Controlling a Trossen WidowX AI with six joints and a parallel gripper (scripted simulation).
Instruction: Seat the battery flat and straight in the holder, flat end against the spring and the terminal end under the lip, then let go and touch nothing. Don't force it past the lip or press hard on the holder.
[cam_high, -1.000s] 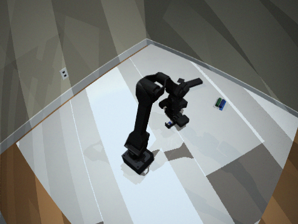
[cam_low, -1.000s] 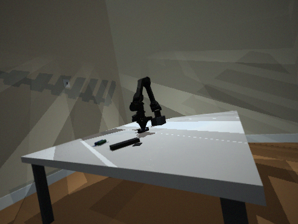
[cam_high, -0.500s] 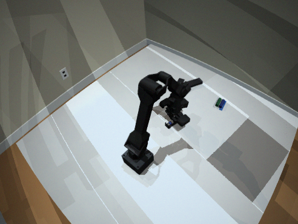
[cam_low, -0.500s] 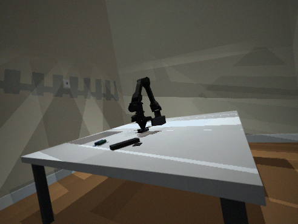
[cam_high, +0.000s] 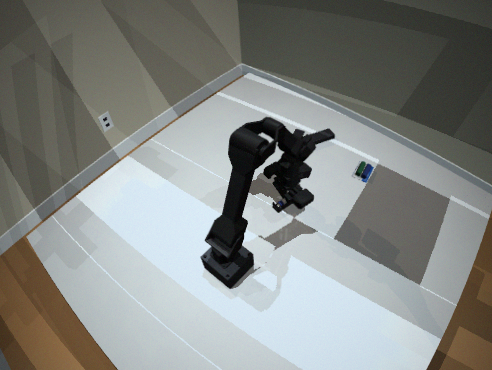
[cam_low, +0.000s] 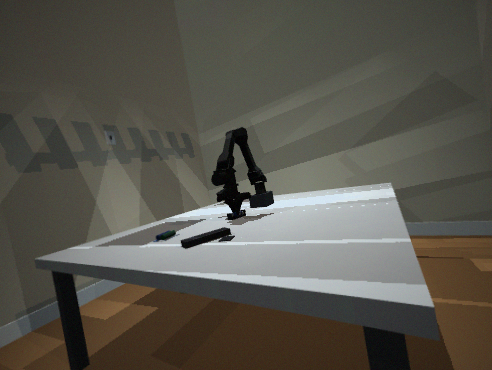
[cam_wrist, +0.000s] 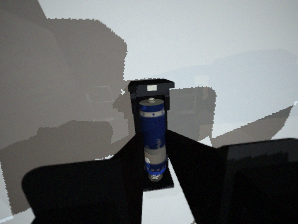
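Now: gripper tip right at the battery. Round my gripper tip: long black bar (310 mm ahead, 120 mm to the left).
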